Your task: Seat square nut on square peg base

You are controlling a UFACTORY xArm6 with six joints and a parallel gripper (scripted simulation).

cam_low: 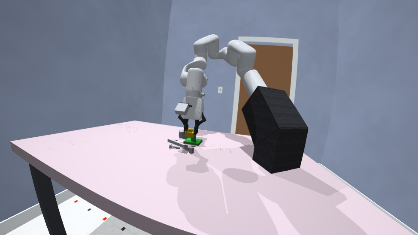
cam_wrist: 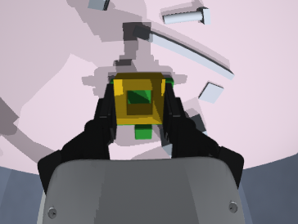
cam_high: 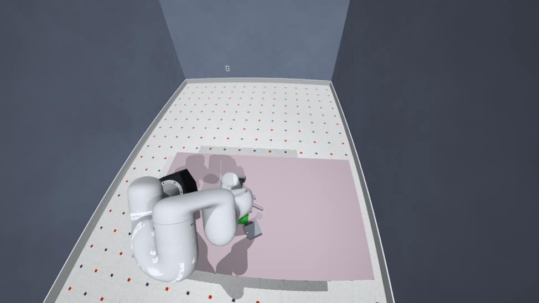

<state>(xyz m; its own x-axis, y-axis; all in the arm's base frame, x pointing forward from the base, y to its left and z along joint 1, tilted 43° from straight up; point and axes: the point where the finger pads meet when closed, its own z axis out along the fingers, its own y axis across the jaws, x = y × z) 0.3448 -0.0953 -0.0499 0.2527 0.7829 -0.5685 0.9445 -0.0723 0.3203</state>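
Now: the long bar 60 mm ahead of my hand, 10 mm to the left of it and 70 mm below it. Round my hand: small plate 90 mm ahead, 70 mm to the right, 80 mm below; bolt 70 mm ahead, 50 mm to the left, 70 mm below; grey block 50 mm ahead, 150 mm to the right, 60 mm below.
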